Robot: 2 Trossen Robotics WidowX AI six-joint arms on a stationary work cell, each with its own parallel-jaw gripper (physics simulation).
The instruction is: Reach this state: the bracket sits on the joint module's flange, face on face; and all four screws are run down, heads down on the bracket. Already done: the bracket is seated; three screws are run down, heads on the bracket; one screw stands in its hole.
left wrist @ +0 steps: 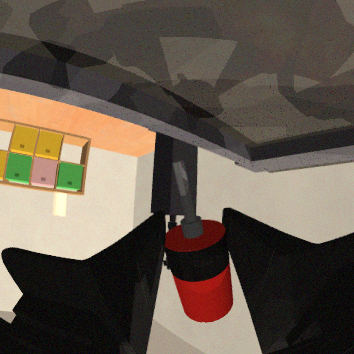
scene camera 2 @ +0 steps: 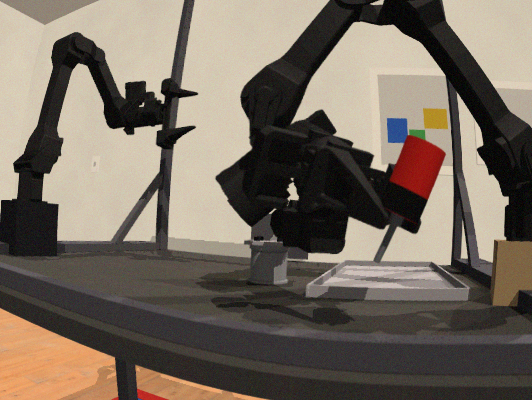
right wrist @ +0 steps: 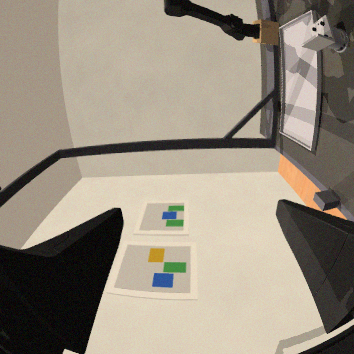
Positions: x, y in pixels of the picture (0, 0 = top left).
Scene:
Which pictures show my left gripper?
The left wrist view and scene camera 2 only.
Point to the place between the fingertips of my right gripper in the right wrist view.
202, 212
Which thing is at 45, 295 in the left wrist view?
My left gripper.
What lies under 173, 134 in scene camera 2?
My right gripper.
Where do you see a shallow tray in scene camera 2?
350, 275

